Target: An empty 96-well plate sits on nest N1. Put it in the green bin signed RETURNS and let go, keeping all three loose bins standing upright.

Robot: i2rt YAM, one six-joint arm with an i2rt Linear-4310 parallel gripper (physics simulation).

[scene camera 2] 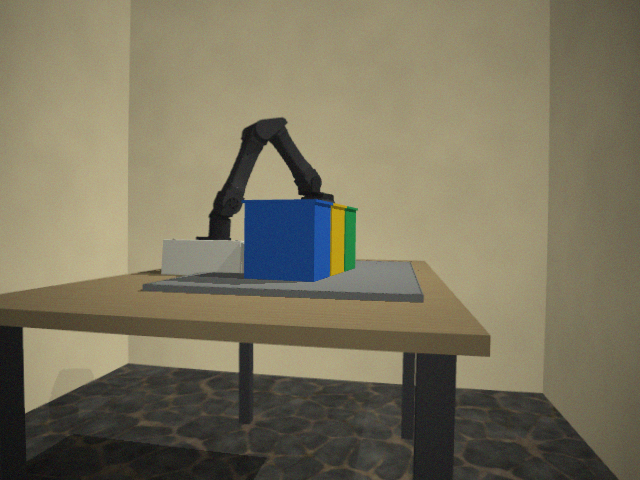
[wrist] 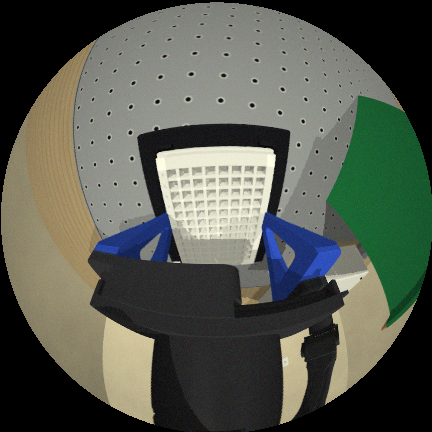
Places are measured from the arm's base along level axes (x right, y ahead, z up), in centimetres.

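Pixels of known places: gripper, fingertip midpoint: [wrist: 216, 217]; arm's base, link origin: [scene camera 2: 218, 243].
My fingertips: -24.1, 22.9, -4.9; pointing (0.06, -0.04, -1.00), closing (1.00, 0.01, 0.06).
Note:
For each thing: its top centre in the pictures, then the offset to it from my fingertips, as dx, dy, dz. "*": a spot on its surface instead. Level surfaces: height alone.
- white 96-well plate, top centre: [wrist: 217, 225] +0.0, -0.5, +0.6
- nest N1, surface spot: [wrist: 148, 150] * -5.3, +6.0, -0.9
- green bin, top centre: [scene camera 2: 323, 207] +21.5, +7.8, +15.9
- yellow bin, top centre: [scene camera 2: 307, 204] +34.5, +5.1, +15.9
- blue bin, top centre: [scene camera 2: 288, 201] +47.5, +2.3, +15.9
- grey board with holes, surface height: dz -2.0
- wooden table, surface height: dz -3.3
The white 96-well plate [wrist: 216, 192] sits in the black frame of nest N1 [wrist: 148, 150] in the wrist view, its wells facing up. My gripper [wrist: 216, 217] is above the nest, with its blue fingertips against the two long sides of the plate; it is shut on the plate. The green bin [scene camera 2: 351, 240] [wrist: 385, 185] stands upright, to the right of the nest in the wrist view; its sign does not show. The yellow bin [scene camera 2: 338, 240] and the blue bin [scene camera 2: 279, 240] stand upright in line with it. In the scene view the bins hide the plate and my fingers.
A grey board with holes [scene camera 2: 385, 276] [wrist: 240, 65] lies on the wooden table [scene camera 2: 258, 312] [wrist: 50, 140] under the nest and bins. A white block [scene camera 2: 199, 256] stands by the arm's base, left of the blue bin in the scene view. The green bin's wall rises close beside the nest.

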